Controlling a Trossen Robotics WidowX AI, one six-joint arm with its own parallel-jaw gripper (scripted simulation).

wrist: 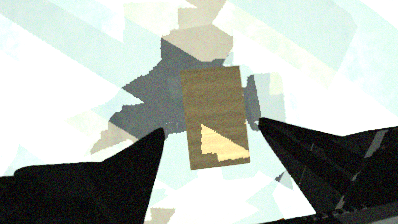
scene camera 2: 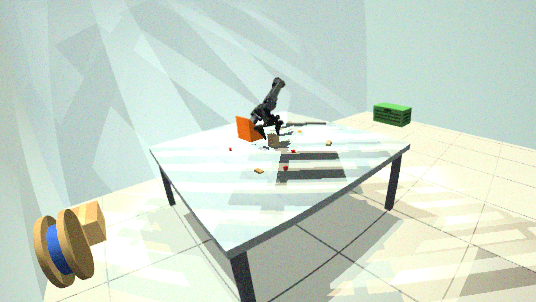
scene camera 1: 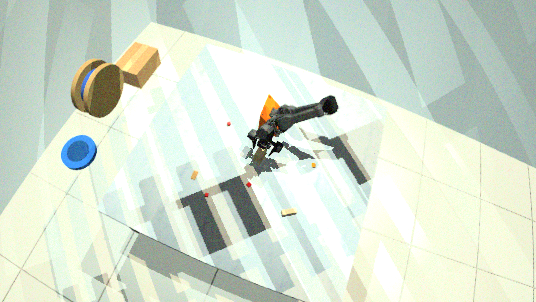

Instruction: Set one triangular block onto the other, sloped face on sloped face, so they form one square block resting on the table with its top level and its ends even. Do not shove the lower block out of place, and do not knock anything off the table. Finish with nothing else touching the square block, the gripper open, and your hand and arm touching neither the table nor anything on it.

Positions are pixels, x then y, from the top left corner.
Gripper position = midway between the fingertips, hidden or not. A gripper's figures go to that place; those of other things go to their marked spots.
My gripper (wrist: 211, 127) is 0.12 m from the lens. A tan triangular block (wrist: 215, 117) is 0.09 m from the lens.
